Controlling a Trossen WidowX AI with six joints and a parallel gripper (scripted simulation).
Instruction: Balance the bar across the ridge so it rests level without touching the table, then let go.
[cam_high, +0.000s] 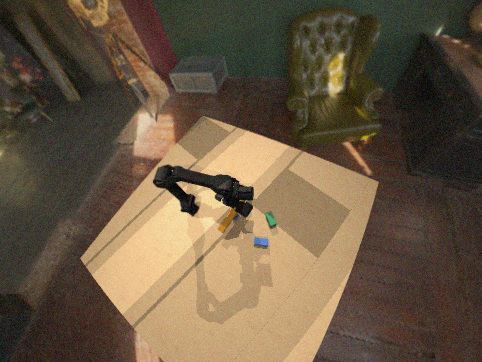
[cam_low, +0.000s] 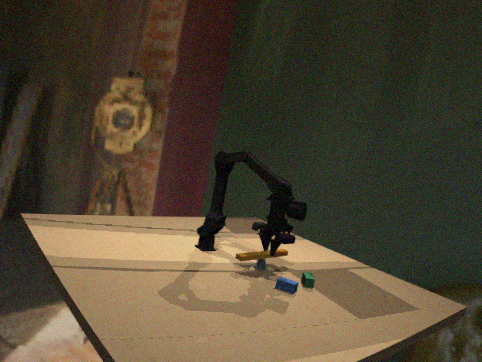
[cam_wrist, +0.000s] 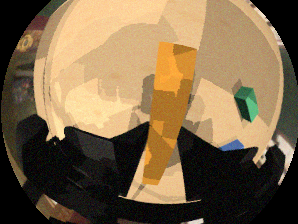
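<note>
Now: the orange bar 30 mm to the right of my gripper tip. Round my gripper tip: green block: 180 mm ahead, 40 mm to the left, 40 mm below; blue block: 190 mm ahead, 80 mm to the right, 40 mm below.
</note>
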